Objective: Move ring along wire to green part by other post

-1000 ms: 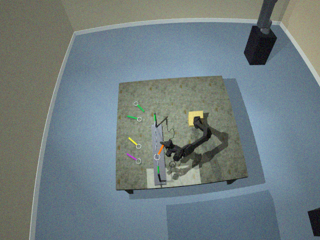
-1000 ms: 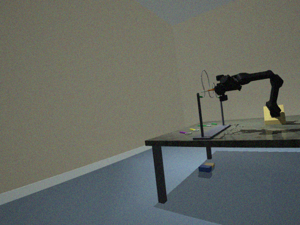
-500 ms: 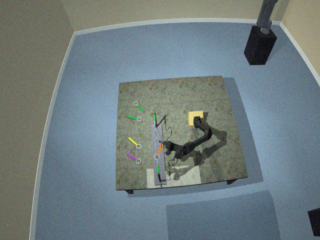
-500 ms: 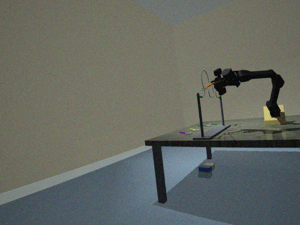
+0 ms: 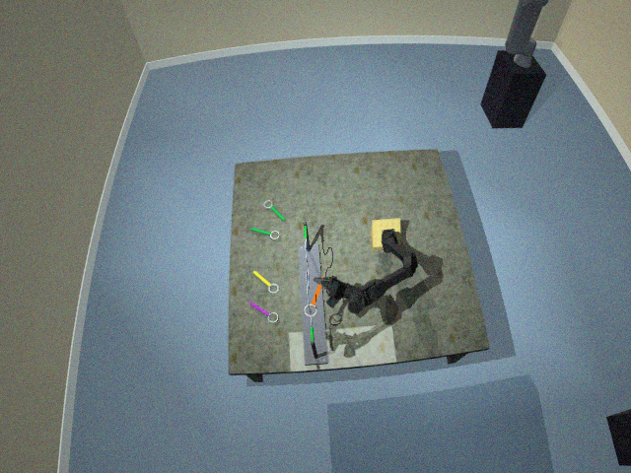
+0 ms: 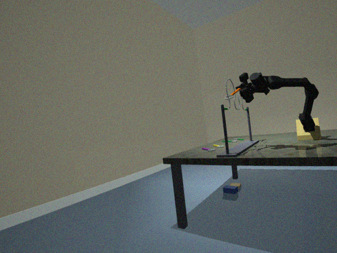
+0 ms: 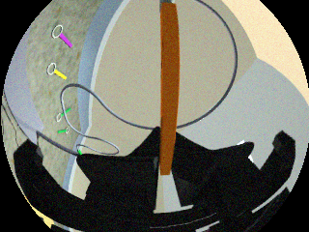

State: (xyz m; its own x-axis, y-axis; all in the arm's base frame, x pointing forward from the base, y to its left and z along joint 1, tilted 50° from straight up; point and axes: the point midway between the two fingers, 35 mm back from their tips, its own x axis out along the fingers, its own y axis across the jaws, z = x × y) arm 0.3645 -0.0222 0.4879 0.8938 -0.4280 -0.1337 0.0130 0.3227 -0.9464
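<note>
Right now my gripper tip is 8 cm to the right of the orange-handled ring and 5 cm above it.
</note>
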